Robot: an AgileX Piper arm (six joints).
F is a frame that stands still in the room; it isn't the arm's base.
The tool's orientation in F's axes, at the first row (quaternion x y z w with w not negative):
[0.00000, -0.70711, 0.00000, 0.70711]
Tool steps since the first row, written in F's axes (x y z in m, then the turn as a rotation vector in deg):
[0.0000, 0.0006, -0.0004, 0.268, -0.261, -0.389]
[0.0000, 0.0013, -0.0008, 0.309, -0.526, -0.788]
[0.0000, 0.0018, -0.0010, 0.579, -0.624, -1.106]
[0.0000, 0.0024, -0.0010, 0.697, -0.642, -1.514]
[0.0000, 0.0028, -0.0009, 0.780, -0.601, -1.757]
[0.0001, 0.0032, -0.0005, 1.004, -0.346, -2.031]
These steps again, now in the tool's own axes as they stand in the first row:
[-0.0004, 0.0006, 0.0000, -0.389, -0.261, -0.268]
[-0.0008, 0.0013, 0.0000, -0.788, -0.526, -0.309]
[-0.0010, 0.0018, 0.0000, -1.106, -0.624, -0.579]
[-0.0010, 0.0024, 0.0000, -1.514, -0.642, -0.697]
[-0.0009, 0.0028, 0.0000, -1.757, -0.601, -0.780]
[-0.0005, 0.0032, -0.0001, -2.031, -0.346, -1.004]

